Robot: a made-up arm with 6 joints. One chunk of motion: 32 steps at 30 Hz.
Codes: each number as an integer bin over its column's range. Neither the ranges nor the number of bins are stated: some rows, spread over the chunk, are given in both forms.
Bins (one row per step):
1: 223 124 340 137 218 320
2: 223 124 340 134 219 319
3: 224 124 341 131 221 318
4: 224 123 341 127 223 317
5: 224 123 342 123 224 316
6: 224 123 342 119 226 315
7: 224 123 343 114 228 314
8: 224 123 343 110 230 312
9: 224 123 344 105 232 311
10: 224 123 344 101 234 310
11: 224 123 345 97 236 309
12: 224 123 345 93 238 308
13: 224 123 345 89 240 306
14: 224 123 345 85 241 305
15: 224 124 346 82 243 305
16: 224 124 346 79 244 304
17: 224 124 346 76 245 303
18: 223 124 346 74 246 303
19: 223 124 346 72 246 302
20: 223 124 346 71 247 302
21: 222 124 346 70 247 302
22: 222 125 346 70 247 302
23: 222 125 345 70 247 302
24: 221 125 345 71 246 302
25: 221 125 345 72 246 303
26: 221 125 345 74 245 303
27: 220 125 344 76 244 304
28: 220 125 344 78 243 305
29: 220 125 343 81 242 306
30: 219 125 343 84 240 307
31: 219 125 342 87 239 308
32: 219 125 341 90 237 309
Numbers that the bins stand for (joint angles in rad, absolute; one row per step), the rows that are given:
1: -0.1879 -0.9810 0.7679 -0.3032 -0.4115 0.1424
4: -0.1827 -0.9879 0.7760 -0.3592 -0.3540 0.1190
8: -0.1827 -0.9879 0.7923 -0.4543 -0.2734 0.0801
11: -0.1827 -0.9879 0.8086 -0.5271 -0.2044 0.0567
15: -0.1827 -0.9810 0.8168 -0.6111 -0.1238 0.0255
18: -0.1879 -0.9810 0.8168 -0.6558 -0.0893 0.0100
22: -0.1931 -0.9741 0.8168 -0.6782 -0.0778 0.0022
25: -0.1982 -0.9741 0.8086 -0.6670 -0.0893 0.0100
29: -0.2034 -0.9741 0.7923 -0.6167 -0.1353 0.0333
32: -0.2086 -0.9741 0.7760 -0.5663 -0.1929 0.0567
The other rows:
2: -0.1879 -0.9810 0.7679 -0.3200 -0.4000 0.1346
3: -0.1827 -0.9810 0.7760 -0.3368 -0.3770 0.1268
5: -0.1827 -0.9879 0.7842 -0.3816 -0.3425 0.1112
6: -0.1827 -0.9879 0.7842 -0.4040 -0.3195 0.1034
7: -0.1827 -0.9879 0.7923 -0.4320 -0.2964 0.0956
9: -0.1827 -0.9879 0.8005 -0.4823 -0.2504 0.0723
10: -0.1827 -0.9879 0.8005 -0.5047 -0.2274 0.0645
12: -0.1827 -0.9879 0.8086 -0.5495 -0.1814 0.0489
13: -0.1827 -0.9879 0.8086 -0.5719 -0.1584 0.0333
14: -0.1827 -0.9879 0.8086 -0.5943 -0.1468 0.0255
16: -0.1827 -0.9810 0.8168 -0.6278 -0.1123 0.0177
17: -0.1827 -0.9810 0.8168 -0.6446 -0.1008 0.0100
19: -0.1879 -0.9810 0.8168 -0.6670 -0.0893 0.0022
20: -0.1879 -0.9810 0.8168 -0.6726 -0.0778 0.0022
21: -0.1931 -0.9810 0.8168 -0.6782 -0.0778 0.0022
23: -0.1931 -0.9741 0.8086 -0.6782 -0.0778 0.0022
24: -0.1982 -0.9741 0.8086 -0.6726 -0.0893 0.0022
26: -0.1982 -0.9741 0.8086 -0.6558 -0.1008 0.0100
27: -0.2034 -0.9741 0.8005 -0.6446 -0.1123 0.0177
28: -0.2034 -0.9741 0.8005 -0.6334 -0.1238 0.0255
30: -0.2086 -0.9741 0.7923 -0.5999 -0.1584 0.0411
31: -0.2086 -0.9741 0.7842 -0.5831 -0.1699 0.0489

